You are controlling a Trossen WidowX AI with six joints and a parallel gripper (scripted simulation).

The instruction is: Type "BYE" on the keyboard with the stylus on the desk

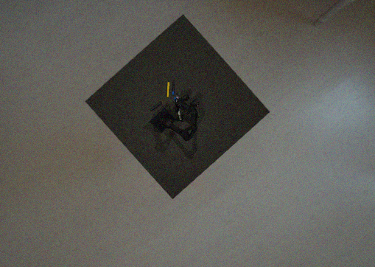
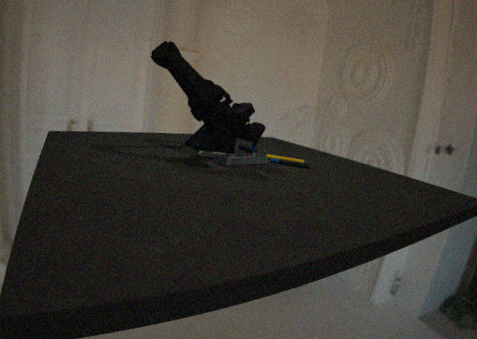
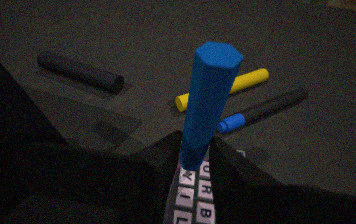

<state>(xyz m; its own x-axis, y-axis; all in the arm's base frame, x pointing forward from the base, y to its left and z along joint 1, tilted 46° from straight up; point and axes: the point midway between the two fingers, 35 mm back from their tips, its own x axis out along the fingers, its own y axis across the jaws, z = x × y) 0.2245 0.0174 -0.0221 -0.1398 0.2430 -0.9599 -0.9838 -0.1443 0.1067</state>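
The white stick is 6 cm behind my gripper tip, 13 cm to the right of it and 6 cm below it. From my gripper tip the other things lie so: dark pen: 18 cm behind, 9 cm to the left, 6 cm below; then blue stylus: 2 cm below; then yellow stick: 1 cm ahead, 13 cm to the left, 6 cm below.
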